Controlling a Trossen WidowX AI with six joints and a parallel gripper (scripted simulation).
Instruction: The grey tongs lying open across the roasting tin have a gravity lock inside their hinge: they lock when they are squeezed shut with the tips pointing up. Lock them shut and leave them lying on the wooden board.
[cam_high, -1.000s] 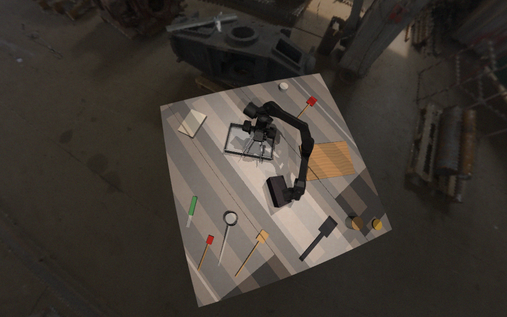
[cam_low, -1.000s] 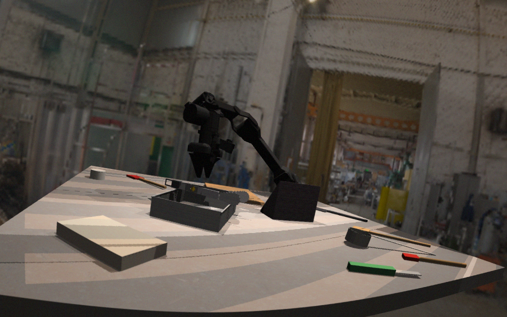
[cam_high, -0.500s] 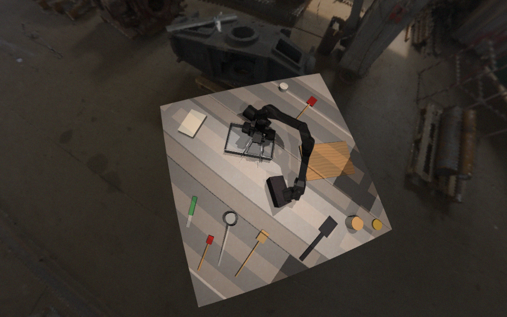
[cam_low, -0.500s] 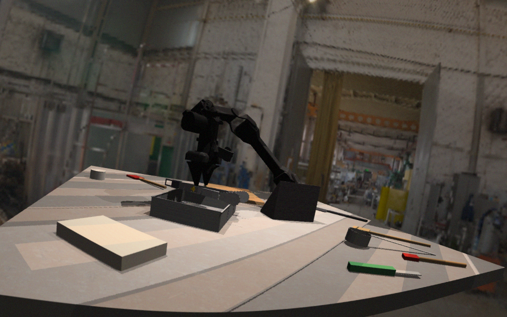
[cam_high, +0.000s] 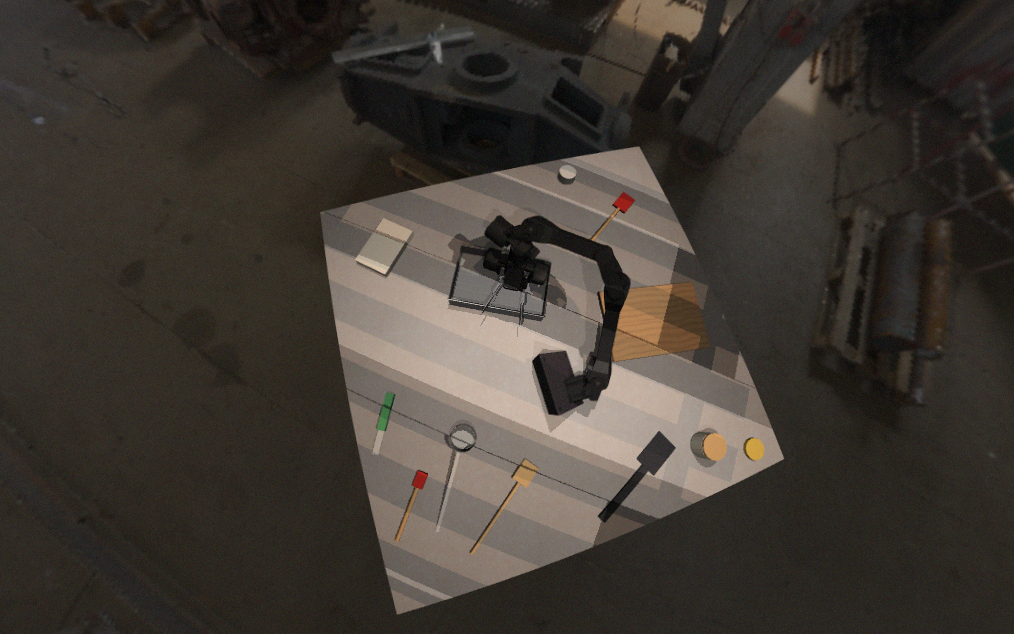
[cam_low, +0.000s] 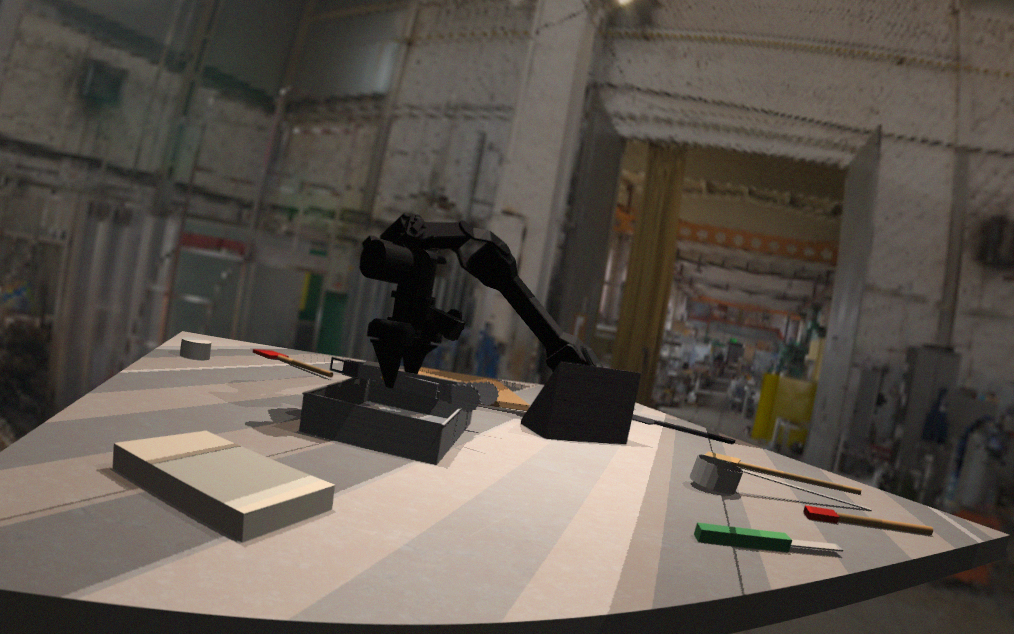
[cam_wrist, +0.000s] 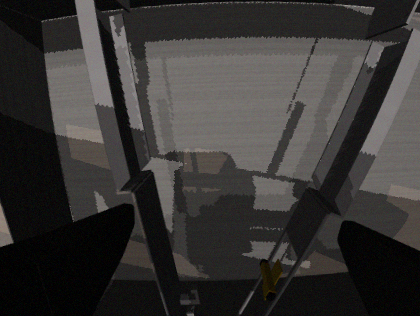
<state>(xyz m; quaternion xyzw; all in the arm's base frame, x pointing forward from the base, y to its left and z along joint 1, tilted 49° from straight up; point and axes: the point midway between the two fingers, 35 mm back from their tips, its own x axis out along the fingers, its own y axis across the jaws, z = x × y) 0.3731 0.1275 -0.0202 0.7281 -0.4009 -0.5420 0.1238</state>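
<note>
Now: the roasting tin 4 cm to the left of my gripper tip and 3 cm below it. Round my gripper tip: white puck 40 cm ahead, 30 cm to the right, 4 cm below; red spatula 22 cm ahead, 44 cm to the right, 5 cm below; beige block 21 cm ahead, 40 cm to the left, 5 cm below.
</note>
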